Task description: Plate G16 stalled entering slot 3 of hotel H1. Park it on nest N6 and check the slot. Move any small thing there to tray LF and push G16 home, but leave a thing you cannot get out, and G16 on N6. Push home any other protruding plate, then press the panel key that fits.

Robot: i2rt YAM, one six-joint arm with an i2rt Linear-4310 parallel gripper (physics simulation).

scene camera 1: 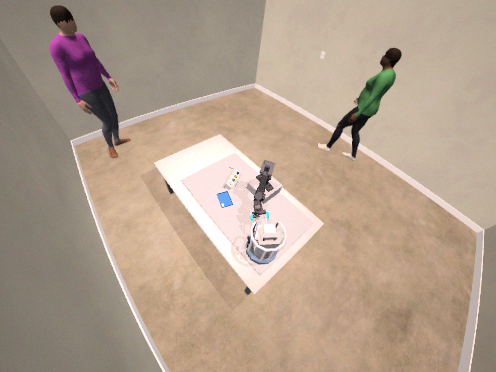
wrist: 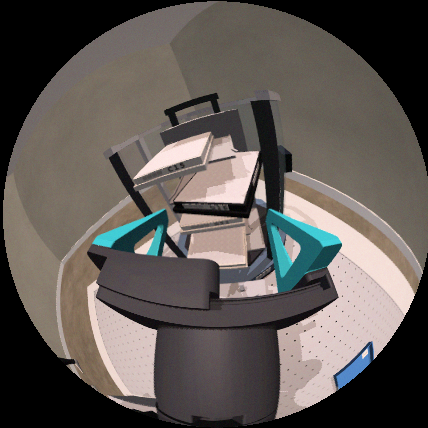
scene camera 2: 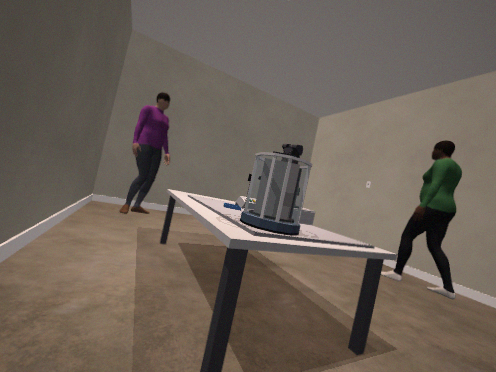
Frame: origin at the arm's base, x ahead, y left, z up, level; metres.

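Seen in the pictures: gripper, fingertip midpoint: [scene camera 1: 261, 224] [wrist: 216, 214].
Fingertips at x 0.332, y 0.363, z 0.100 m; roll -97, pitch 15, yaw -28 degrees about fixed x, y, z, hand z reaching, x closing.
Pixels of each thing's top centre, then the offset from my fingertips to it.
- black-rimmed plate G16 at its top centre: [wrist: 222, 169] dx +0.041, dy +0.056, dz +0.011 m
- white plate C15 at its top centre: [wrist: 176, 147] [scene camera 1: 270, 232] dx +0.005, dy +0.096, dz +0.052 m
- key panel at its top centre: [scene camera 2: 250, 197] [scene camera 1: 232, 176] dx -0.119, dy -0.588, dz -0.109 m
- flat blue item at its top centre: [scene camera 2: 232, 205] [scene camera 1: 224, 198] dx +0.051, dy -0.438, dz -0.175 m
My gripper [scene camera 1: 260, 217] [wrist: 216, 214] is open and empty in front of the hotel [scene camera 1: 259, 260] [scene camera 2: 270, 224] [wrist: 270, 150], a round cage on a blue base. In the wrist view the black-rimmed plate G16 [wrist: 220, 180] protrudes towards me, its label blurred, ahead of the fingertips. The white plate C15 [wrist: 175, 157] also sticks out, above and to the left of it. Two pale plates, an upper one [wrist: 212, 221] and a lower one [wrist: 217, 247], lie below G16. The slot interior behind G16 is hidden. The key panel [scene camera 1: 232, 179] has coloured keys. Nest N6 and tray LF cannot be identified.
A flat blue item [scene camera 1: 225, 199] [scene camera 2: 231, 206] [wrist: 355, 367] lies near the panel. A grey block [scene camera 2: 307, 216] stands by the arm's base. Dark upright posts and a pale top ring surround the plates. Two people, in purple [scene camera 1: 82, 62] and in green [scene camera 1: 376, 92], stand away from the table.
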